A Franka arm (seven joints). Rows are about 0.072 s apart.
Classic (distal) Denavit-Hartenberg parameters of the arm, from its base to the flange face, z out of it. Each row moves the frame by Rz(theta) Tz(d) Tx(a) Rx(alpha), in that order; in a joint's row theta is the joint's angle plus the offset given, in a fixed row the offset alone. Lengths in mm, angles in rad.
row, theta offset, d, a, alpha
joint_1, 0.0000, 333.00, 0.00, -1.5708
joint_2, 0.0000, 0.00, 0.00, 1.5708
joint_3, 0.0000, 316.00, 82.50, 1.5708
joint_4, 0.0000, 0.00, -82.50, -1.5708
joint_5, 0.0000, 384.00, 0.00, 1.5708
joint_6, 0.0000, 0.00, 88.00, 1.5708
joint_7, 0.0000, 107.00, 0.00, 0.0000
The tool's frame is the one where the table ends.
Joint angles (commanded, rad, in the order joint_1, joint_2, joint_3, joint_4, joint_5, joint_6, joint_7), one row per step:
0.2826, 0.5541, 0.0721, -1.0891, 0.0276, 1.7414, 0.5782
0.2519, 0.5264, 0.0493, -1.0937, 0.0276, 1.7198, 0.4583
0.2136, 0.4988, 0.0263, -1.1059, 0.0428, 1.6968, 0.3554
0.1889, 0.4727, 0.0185, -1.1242, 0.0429, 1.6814, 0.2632
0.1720, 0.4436, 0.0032, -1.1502, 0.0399, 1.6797, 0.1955
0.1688, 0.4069, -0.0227, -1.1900, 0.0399, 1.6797, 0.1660
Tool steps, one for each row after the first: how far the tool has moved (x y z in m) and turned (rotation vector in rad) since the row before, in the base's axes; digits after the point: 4 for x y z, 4 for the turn. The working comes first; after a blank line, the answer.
Tool pose at each row, in the base's axes (x y z in m, rotation vector in rad; the steps are taken from these numbers as rounded here):
0.6824, 0.2397, 0.5158, -3.0158, 0.3629, -0.0910
0.6857, 0.2056, 0.5310, -3.0434, 0.2558, -0.1131
0.6876, 0.1673, 0.5422, -3.0541, 0.1876, -0.1104
0.6849, 0.1450, 0.5502, -3.0688, 0.0938, -0.1081
0.6816, 0.1240, 0.5577, -3.0828, 0.0359, -0.1185
0.6750, 0.1066, 0.5637, -3.0957, 0.0315, -0.1193

0.0033, -0.0341, 0.0152, -0.0213, -0.0154, 0.0703
0.0019, -0.0383, 0.0112, -0.0072, 0.0006, 0.0447
-0.0027, -0.0223, 0.0080, -0.0125, 0.0000, 0.0611
-0.0033, -0.0210, 0.0075, -0.0147, -0.0073, 0.0370
-0.0066, -0.0174, 0.0060, -0.0130, -0.0001, 0.0024

